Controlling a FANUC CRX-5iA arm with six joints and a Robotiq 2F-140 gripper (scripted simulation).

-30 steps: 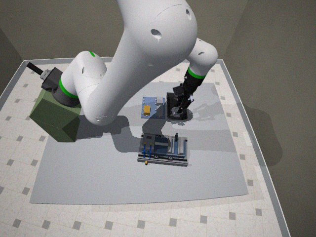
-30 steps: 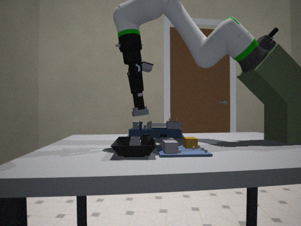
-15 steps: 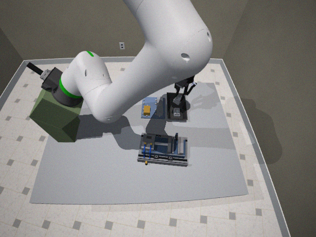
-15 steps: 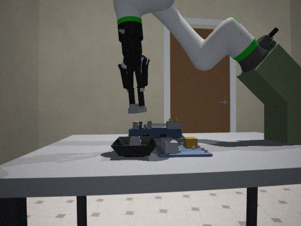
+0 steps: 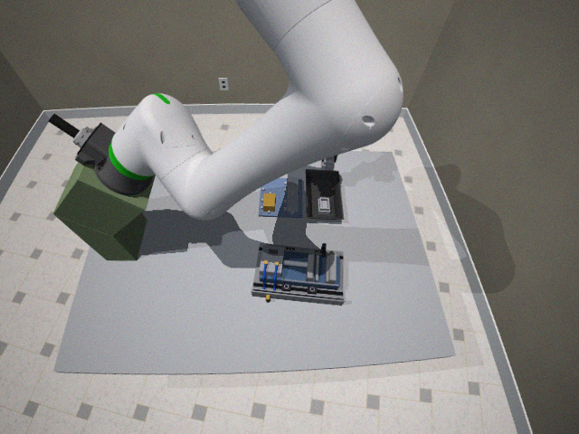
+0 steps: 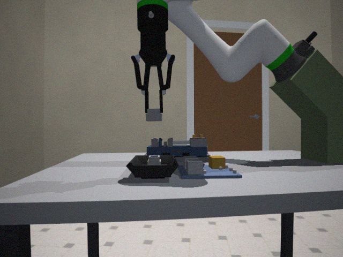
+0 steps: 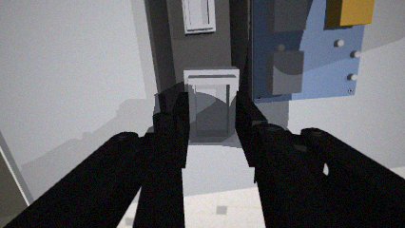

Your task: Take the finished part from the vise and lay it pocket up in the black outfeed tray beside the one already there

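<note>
The plain grey block is 190 mm below my hand, 120 mm behind it and 20 mm to the right of it. Round my hand: yellow block: 190 mm below, 190 mm behind, 120 mm to the right; then blue fixture plate: 220 mm below, 160 mm behind, 70 mm to the right.
</note>
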